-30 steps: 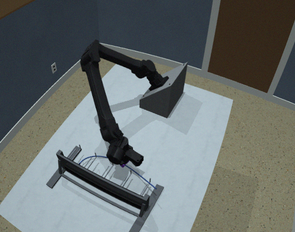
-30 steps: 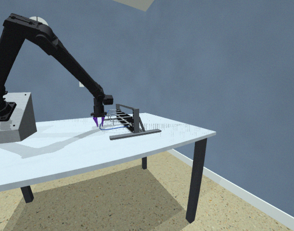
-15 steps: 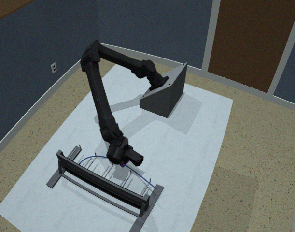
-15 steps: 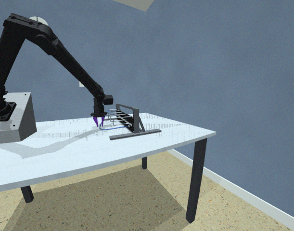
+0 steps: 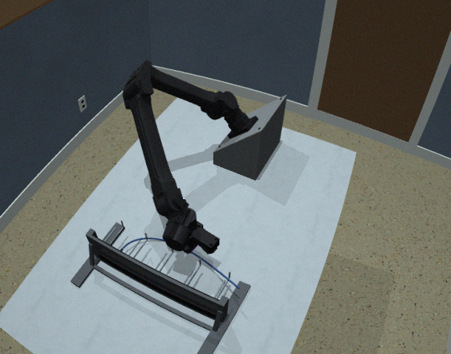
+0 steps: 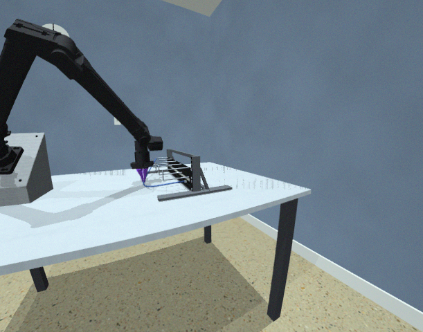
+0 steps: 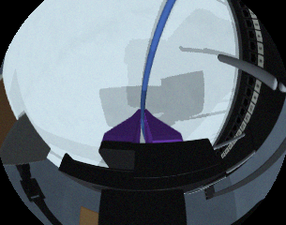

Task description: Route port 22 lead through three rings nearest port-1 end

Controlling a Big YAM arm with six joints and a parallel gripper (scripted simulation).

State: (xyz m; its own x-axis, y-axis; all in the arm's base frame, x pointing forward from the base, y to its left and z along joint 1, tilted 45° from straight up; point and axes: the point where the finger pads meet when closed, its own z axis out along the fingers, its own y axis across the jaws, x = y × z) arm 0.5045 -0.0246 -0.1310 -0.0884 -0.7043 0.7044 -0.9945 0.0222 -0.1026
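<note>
Right now my hand is 180 mm short of the dark rack, 60 mm below it and 10 mm to the left of it.
</note>
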